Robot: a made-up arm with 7 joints. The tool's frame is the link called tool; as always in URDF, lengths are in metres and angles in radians. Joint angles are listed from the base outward. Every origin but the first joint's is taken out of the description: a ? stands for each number. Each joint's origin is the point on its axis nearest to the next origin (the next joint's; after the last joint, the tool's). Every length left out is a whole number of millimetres.
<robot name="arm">
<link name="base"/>
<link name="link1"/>
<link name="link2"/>
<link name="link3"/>
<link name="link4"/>
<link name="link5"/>
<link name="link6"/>
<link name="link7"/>
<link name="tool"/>
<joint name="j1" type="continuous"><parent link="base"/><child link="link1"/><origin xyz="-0.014 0.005 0.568" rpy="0 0 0"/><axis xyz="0 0 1"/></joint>
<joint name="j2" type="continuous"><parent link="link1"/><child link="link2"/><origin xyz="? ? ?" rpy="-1.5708 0 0"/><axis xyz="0 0 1"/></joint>
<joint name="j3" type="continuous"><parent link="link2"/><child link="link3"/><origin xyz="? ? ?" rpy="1.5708 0 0"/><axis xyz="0 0 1"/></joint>
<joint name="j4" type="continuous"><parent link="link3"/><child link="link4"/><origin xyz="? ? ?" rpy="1.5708 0 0"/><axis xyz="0 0 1"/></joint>
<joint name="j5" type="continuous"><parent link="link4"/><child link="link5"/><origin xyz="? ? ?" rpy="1.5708 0 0"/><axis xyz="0 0 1"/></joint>
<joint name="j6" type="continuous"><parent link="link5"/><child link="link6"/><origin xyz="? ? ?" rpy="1.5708 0 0"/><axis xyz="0 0 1"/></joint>
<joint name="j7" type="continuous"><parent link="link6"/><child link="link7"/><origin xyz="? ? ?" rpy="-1.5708 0 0"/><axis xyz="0 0 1"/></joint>
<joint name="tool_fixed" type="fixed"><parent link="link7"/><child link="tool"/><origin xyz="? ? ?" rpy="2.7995 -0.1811 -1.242"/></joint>
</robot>
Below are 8 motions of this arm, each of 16 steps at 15 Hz.
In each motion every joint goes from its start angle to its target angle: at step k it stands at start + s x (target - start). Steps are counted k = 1, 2, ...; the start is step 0. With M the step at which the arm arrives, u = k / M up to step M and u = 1 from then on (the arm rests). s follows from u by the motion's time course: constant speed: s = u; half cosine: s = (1 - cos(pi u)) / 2; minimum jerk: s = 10 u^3 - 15 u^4 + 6 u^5.
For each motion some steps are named. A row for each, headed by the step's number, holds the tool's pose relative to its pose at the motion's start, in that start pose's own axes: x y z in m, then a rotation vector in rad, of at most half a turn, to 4 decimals.
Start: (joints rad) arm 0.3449 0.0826 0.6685 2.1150 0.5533 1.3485 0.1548
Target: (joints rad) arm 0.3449 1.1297 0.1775 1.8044 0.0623 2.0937 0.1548
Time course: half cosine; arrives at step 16
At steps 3, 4, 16:
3: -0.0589 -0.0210 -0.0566 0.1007 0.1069 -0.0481
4: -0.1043 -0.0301 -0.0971 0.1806 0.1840 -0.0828
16: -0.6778 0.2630 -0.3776 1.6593 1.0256 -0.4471

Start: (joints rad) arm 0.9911 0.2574 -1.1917 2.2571 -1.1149 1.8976 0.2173
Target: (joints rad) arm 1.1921 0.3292 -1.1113 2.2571 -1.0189 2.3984 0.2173
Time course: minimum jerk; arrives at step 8
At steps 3, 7, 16:
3: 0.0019 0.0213 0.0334 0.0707 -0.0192 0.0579
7: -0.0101 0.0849 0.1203 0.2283 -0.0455 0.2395
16: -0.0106 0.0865 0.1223 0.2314 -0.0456 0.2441

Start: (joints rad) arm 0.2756 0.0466 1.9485 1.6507 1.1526 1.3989 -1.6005
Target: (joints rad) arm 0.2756 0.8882 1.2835 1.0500 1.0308 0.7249 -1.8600
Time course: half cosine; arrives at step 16
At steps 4, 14, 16:
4: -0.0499 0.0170 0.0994 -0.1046 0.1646 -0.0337
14: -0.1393 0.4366 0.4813 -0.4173 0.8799 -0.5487
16: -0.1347 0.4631 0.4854 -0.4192 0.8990 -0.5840

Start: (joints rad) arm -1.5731 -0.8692 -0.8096 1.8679 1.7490 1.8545 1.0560
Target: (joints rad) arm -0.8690 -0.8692 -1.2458 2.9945 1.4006 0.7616 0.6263
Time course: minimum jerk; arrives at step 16
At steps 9, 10, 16:
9: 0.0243 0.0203 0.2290 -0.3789 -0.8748 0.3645
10: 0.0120 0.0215 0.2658 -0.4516 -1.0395 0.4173
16: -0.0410 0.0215 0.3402 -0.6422 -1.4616 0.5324

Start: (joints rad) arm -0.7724 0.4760 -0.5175 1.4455 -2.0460 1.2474 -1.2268
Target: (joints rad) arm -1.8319 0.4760 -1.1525 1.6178 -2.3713 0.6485 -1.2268
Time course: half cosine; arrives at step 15
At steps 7, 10, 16:
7: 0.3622 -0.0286 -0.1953 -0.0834 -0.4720 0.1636
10: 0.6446 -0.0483 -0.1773 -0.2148 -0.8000 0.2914
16: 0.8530 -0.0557 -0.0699 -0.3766 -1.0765 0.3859

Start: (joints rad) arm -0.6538 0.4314 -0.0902 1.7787 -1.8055 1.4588 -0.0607
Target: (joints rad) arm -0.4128 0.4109 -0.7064 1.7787 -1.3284 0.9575 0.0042
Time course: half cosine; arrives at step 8
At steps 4, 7, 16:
4: 0.0153 0.0154 -0.0273 -0.0076 -0.1264 -0.1206
7: 0.0059 0.0369 -0.0534 -0.0009 -0.1942 -0.2991
16: 0.0040 0.0390 -0.0556 -0.0002 -0.1971 -0.3163

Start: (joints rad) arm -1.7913 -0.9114 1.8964 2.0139 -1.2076 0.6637 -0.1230
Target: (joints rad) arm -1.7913 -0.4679 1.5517 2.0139 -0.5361 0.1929 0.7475
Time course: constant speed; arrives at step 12
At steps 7, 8, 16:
7: -0.1480 0.1786 -0.0393 0.1869 0.2524 -1.0268
8: -0.1672 0.2088 -0.0409 0.2100 0.3023 -1.1732
16: -0.2358 0.3409 -0.0345 0.2773 0.5360 -1.7530

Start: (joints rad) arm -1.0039 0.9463 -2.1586 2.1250 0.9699 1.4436 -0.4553
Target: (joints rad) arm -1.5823 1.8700 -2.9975 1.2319 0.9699 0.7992 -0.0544
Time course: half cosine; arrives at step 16
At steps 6, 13, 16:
6: -0.0851 0.0376 -0.0532 -0.1433 0.5746 -0.1335
13: -0.1177 0.1298 0.0423 -0.8635 1.3479 -0.1790
16: -0.1032 0.1503 0.0604 -0.9931 1.3955 -0.1642

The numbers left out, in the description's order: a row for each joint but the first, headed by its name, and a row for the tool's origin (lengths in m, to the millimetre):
j2: -0.025 -0.042 0
j3: 0.027 -0.375 0
j4: 0.062 0.005 0
j5: 0.078 -0.295 0
j6: 0.009 -0.011 0
j7: 0.106 0.128 0
tool: -0.001 0.008 0

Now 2 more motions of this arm.
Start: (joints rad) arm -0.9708 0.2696 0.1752 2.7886 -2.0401 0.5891 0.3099
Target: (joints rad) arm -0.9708 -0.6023 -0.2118 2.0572 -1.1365 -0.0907 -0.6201
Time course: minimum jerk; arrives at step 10
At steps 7, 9, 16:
7: -0.3550 -0.0705 0.0036 -0.3792 -0.1898 0.1282
9: -0.4349 -0.0621 0.0218 -0.4283 -0.1398 0.1407
16: -0.4394 -0.0614 0.0231 -0.4307 -0.1362 0.1414

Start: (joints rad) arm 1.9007 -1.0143 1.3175 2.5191 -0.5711 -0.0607 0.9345
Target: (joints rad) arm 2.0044 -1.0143 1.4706 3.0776 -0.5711 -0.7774 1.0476
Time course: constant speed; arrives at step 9
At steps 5, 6, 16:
5: 0.0944 -0.1805 0.1179 -0.3440 -0.5432 -0.3955
6: 0.1002 -0.2134 0.1486 -0.4167 -0.6530 -0.4660
16: 0.0934 -0.2976 0.2468 -0.6443 -0.9852 -0.6530

